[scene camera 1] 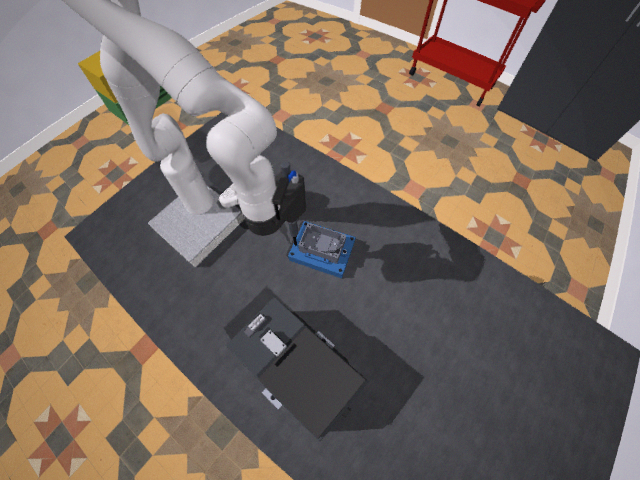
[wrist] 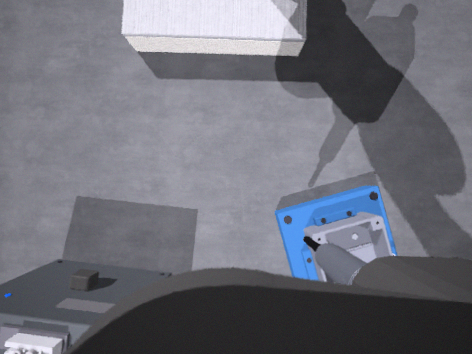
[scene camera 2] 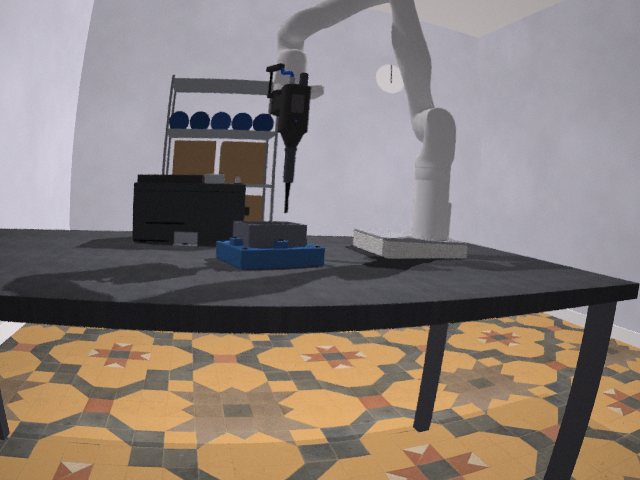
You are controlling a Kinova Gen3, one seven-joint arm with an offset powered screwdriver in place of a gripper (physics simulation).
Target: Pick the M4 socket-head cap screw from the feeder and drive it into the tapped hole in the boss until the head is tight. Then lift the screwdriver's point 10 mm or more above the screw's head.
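My screwdriver's point (scene camera 1: 294, 240) (scene camera 2: 285, 210) (wrist: 309, 241) hangs upright a little above the grey housing (scene camera 1: 321, 249) (scene camera 2: 271, 235) (wrist: 344, 225), apart from it. In the wrist view it shows close to a corner hole (wrist: 319, 239) of the housing. The end of the bit is dark, and too small to tell whether a screw sits on it. The housing lies on a blue fixture (scene camera 1: 315, 263) (scene camera 2: 281, 258) (wrist: 291, 237). The dark screw feeder (scene camera 1: 312, 382) (scene camera 2: 188, 211) (wrist: 35, 285) stands away from the bit. Which hole is the tapped one cannot be told.
The arm stands on a pale base block (scene camera 1: 180, 235) (scene camera 2: 423, 249) (wrist: 215, 20) beside the fixture. A small dark block (wrist: 84, 280) sits on the feeder's top. Beyond the table are a red cart (scene camera 1: 457, 64), a dark cabinet (scene camera 1: 558, 77) and a shelf rack (scene camera 2: 222, 85).
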